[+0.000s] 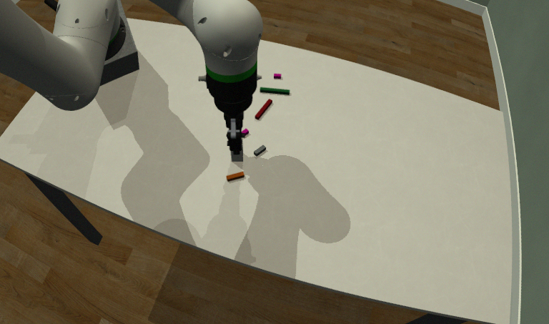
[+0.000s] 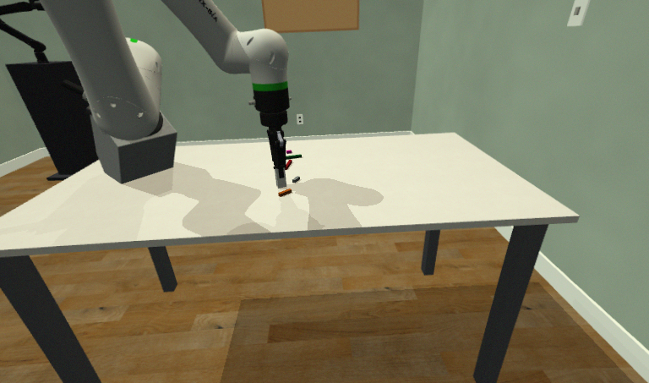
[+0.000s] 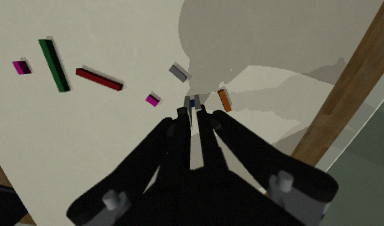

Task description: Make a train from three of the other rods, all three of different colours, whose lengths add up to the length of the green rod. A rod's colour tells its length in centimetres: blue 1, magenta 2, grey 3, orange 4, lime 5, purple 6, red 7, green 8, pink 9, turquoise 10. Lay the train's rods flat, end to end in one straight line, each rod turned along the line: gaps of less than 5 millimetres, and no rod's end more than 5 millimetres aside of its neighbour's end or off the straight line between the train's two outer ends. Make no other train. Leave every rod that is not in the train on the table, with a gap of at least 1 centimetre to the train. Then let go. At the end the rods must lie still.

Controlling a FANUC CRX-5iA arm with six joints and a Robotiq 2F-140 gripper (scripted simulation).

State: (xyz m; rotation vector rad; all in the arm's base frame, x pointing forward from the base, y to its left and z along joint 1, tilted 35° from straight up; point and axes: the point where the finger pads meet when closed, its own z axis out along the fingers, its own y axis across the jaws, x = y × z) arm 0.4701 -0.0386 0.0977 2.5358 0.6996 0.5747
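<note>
Right now the small blue rod is 3 cm below my hand. The rest, counted from my hand: grey rod 4 cm to the left, 4 cm ahead, 3 cm below; then orange rod 5 cm to the right, 3 cm below, 2 cm ahead; then red rod 16 cm to the left, 3 cm below.
</note>
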